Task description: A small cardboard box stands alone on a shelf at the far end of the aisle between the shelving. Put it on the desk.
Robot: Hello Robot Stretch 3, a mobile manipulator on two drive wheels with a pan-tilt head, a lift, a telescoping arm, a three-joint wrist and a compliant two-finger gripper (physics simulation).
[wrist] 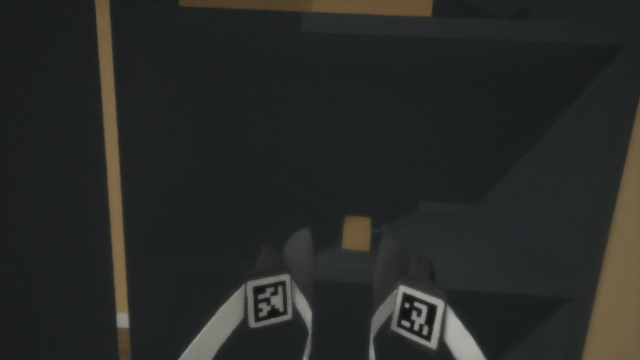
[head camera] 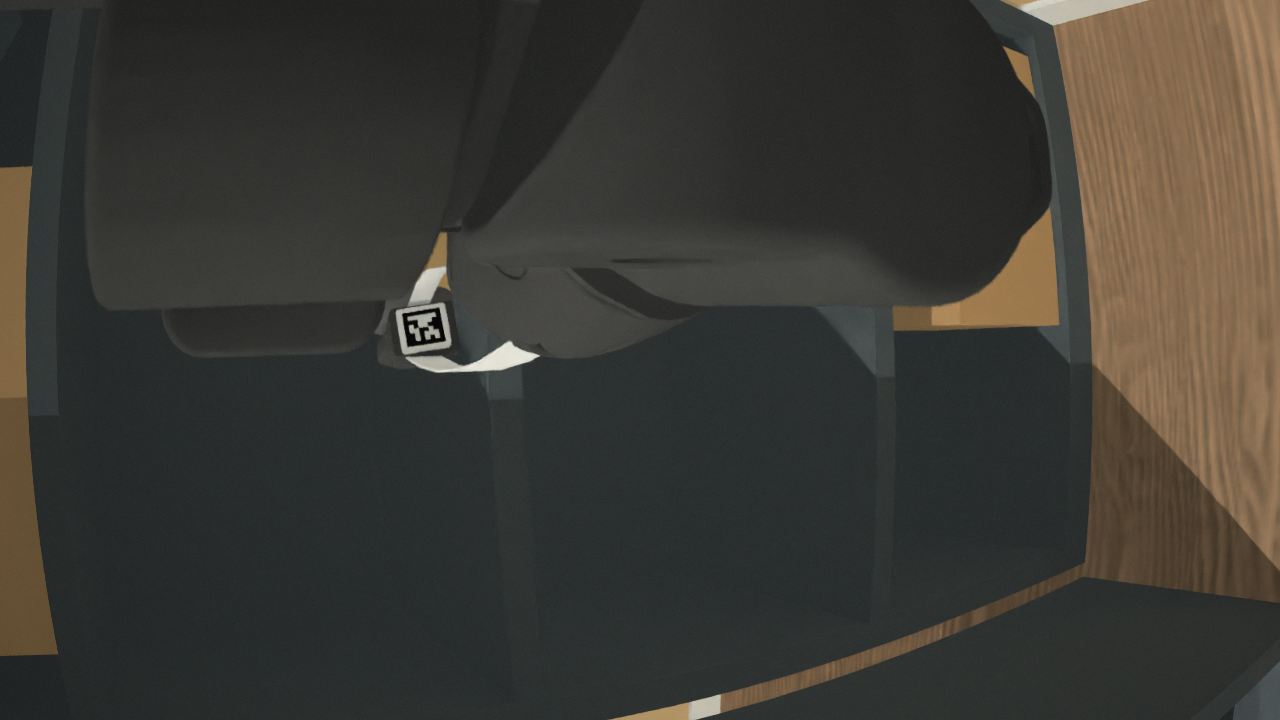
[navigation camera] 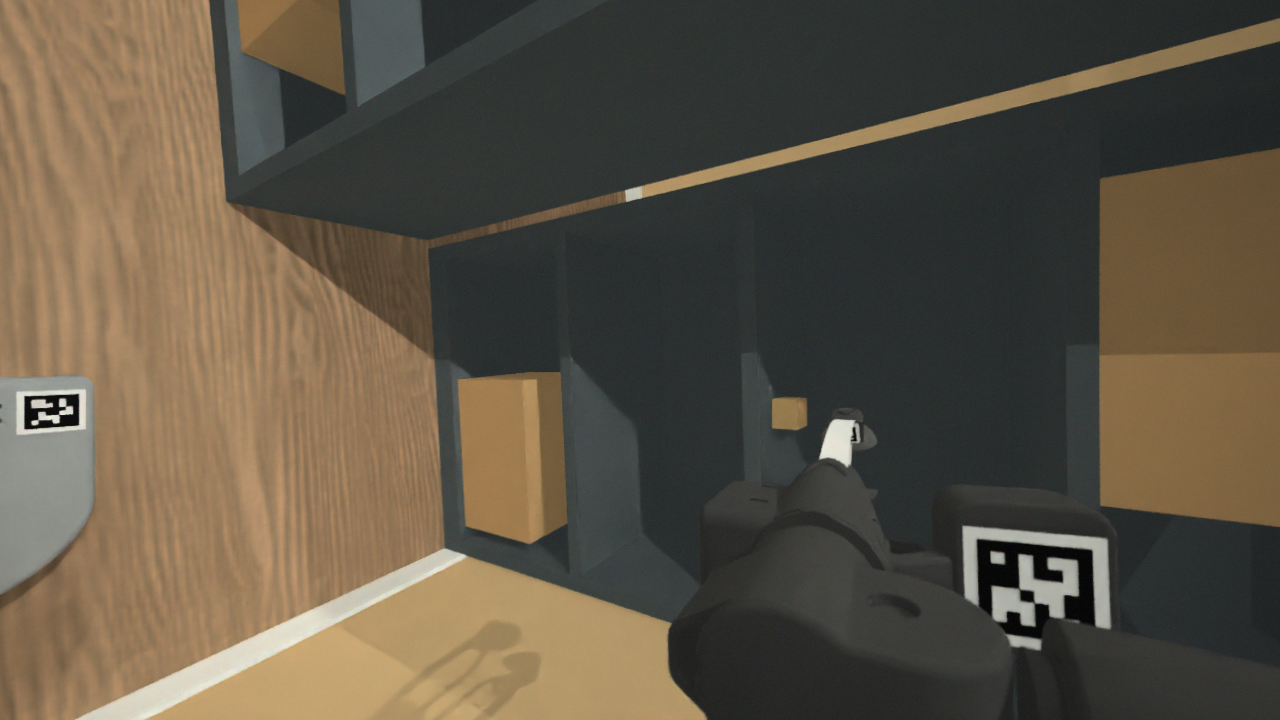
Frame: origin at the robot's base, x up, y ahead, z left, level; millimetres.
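Seen in the pictures: gripper, fingertip midpoint: (navigation camera: 850,458).
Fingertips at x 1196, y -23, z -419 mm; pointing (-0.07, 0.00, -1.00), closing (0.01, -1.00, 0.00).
Note:
A point is followed by its place in that frame.
The small cardboard box (navigation camera: 788,413) {x 1023, y -48, z -938 mm} (wrist: 357,233) stands in a compartment of the dark shelving, close to an upright divider in the navigation view. In the wrist view it shows beyond the fingertips, between their lines and a little nearer the right finger. My gripper (wrist: 344,257) {x 1196, y -23, z -419 mm} is open, with nothing between its fingers. In the navigation view its fingertips show to the right of the box. In the head view part of the gripper shows below the dark wrist, and the box does not show there. The desk does not show in these views.
A large cardboard box (navigation camera: 512,456) {x 296, y -195, z -878 mm} stands in the shelving's left compartment. Larger cardboard boxes (navigation camera: 1190,349) {x 1534, y 66, z -865 mm} stand at the right. A dark shelf unit (navigation camera: 429,152) {x 553, y 415, z -471 mm} spans the top of the navigation view. A wooden wall (head camera: 1172,223) {x 0, y -145, z -665 mm} (navigation camera: 134,223) {x 0, y 330, z -240 mm} borders the shelving.

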